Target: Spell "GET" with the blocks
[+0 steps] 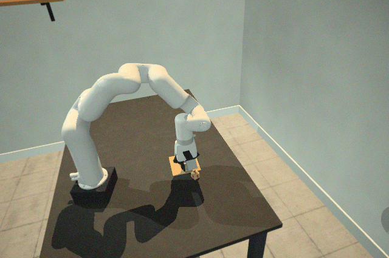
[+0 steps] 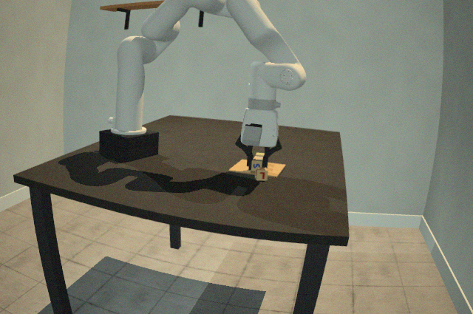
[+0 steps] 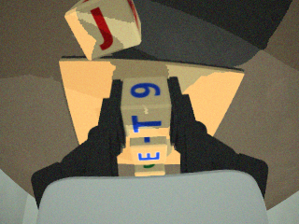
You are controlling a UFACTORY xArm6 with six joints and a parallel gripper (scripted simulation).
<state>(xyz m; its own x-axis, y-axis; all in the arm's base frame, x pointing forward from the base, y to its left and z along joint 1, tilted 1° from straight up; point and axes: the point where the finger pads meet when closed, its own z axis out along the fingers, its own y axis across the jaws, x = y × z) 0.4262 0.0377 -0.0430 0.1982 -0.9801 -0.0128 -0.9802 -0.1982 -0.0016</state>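
Right now the mat is 1 cm behind my hand, 5 cm to the left of it and 3 cm below it. Round my hand: block 3 cm ahead, 6 cm to the right, 1 cm below.
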